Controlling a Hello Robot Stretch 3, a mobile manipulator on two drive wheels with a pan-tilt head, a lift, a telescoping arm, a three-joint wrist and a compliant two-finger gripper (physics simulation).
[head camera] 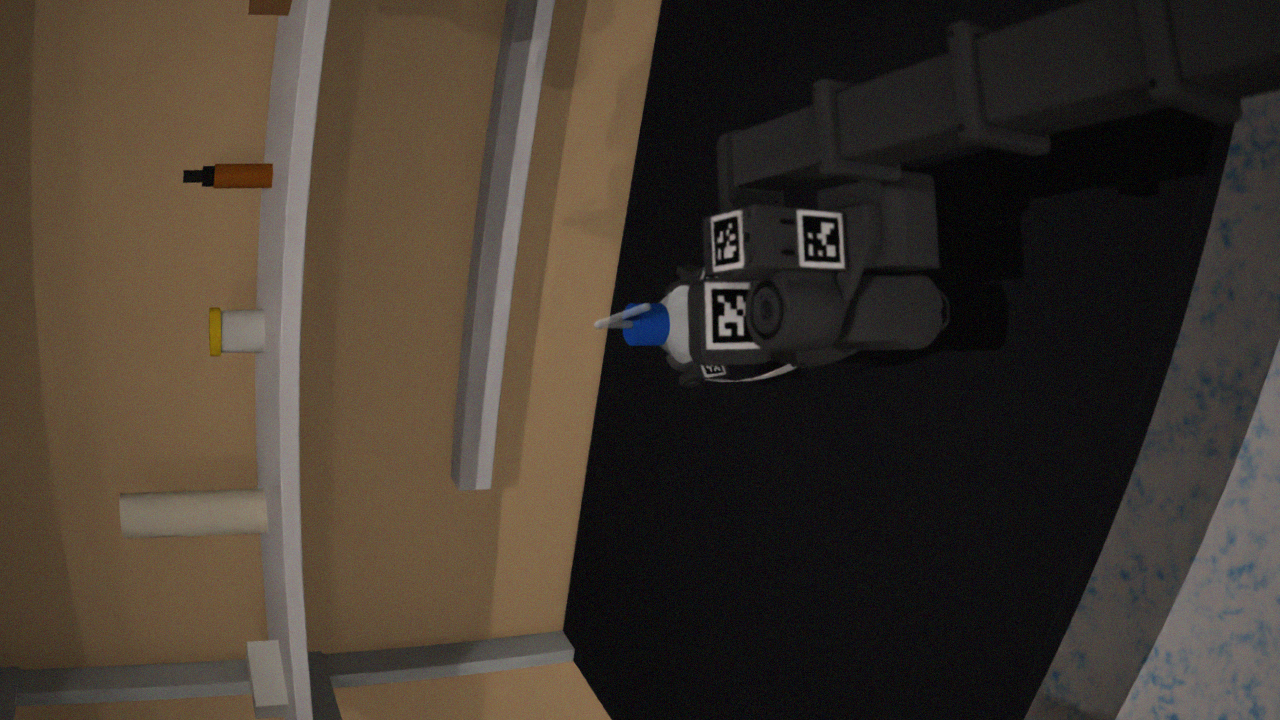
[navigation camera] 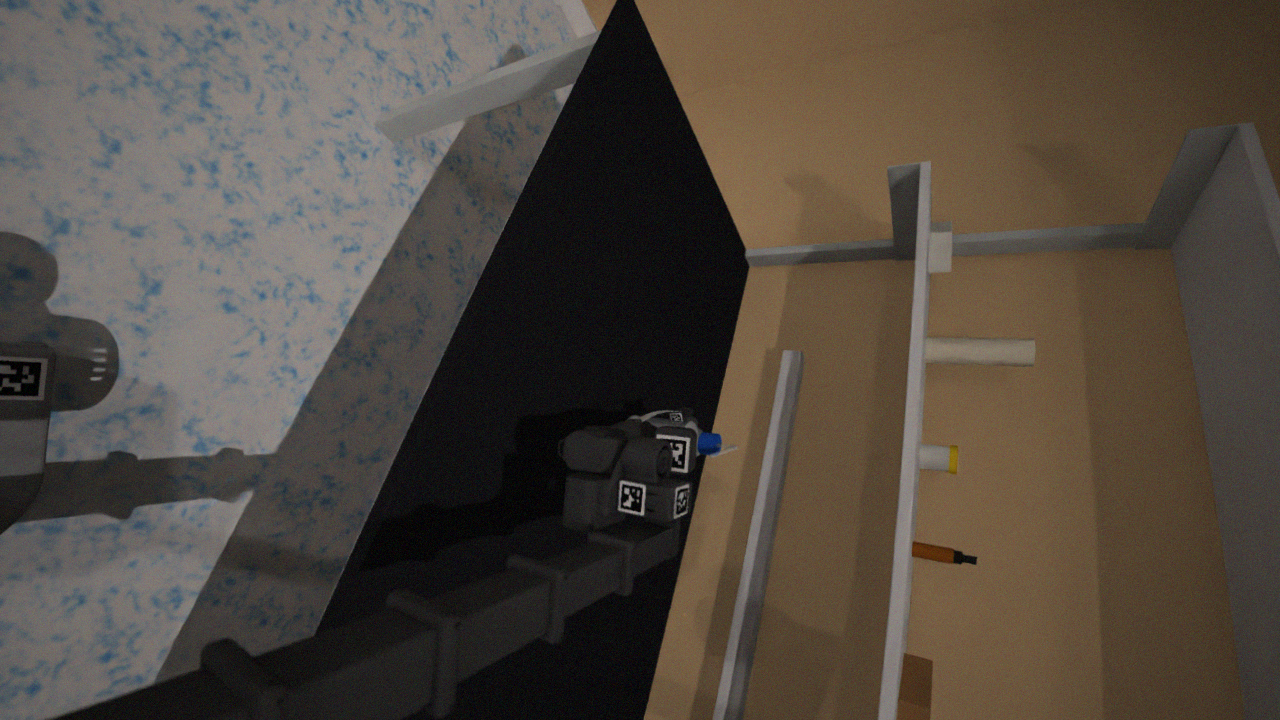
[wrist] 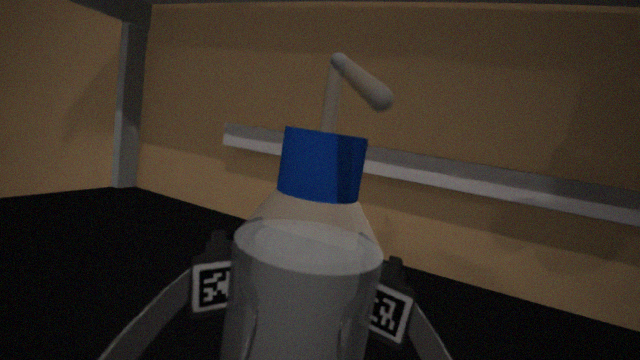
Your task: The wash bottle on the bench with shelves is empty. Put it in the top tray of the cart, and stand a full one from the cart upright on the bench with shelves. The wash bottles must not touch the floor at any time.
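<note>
The wash bottle has a blue cap, a bent pale spout and a translucent grey body. It is about upright over the black top of the bench with shelves, near the back. My gripper is shut on its body, one finger on each side in the wrist view. The bottle's base is hidden, so its height above the bench top cannot be read. The cart and the full wash bottles do not show.
Above the bench's back runs a grey rail. Higher, a shelf bears an amber bottle, a yellow-lidded jar and a cream cylinder. Speckled floor lies before the bench.
</note>
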